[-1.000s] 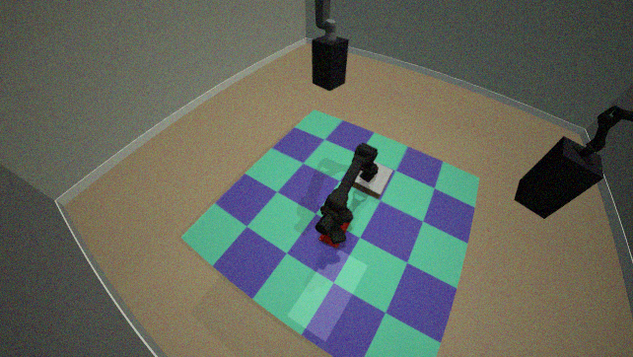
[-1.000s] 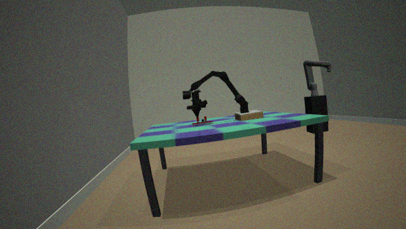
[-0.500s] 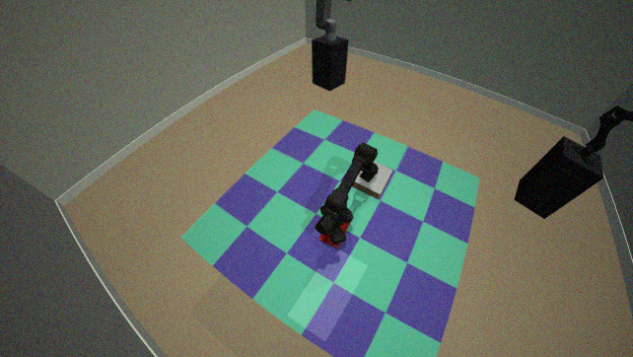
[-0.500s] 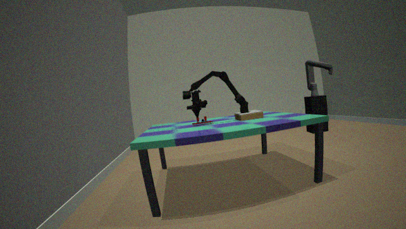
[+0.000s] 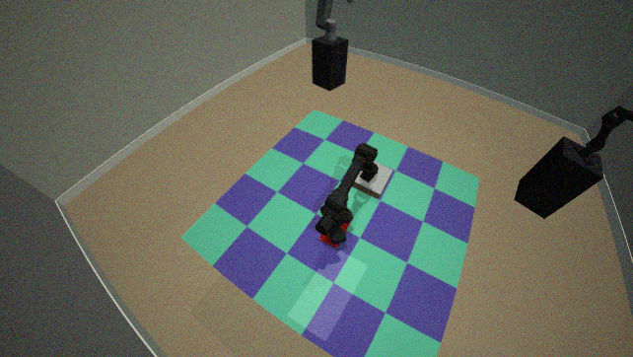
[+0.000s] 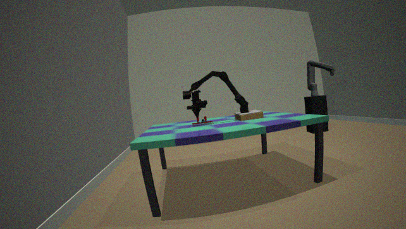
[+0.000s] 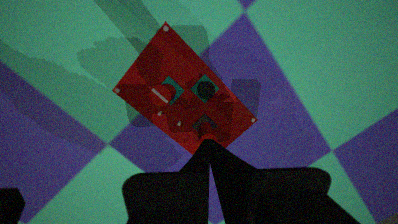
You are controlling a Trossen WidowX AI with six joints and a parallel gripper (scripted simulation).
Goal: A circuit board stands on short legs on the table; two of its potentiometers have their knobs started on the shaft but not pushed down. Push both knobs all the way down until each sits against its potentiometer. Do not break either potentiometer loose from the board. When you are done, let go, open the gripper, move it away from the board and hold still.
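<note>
My gripper tip is 1 cm above the red knob.
</note>
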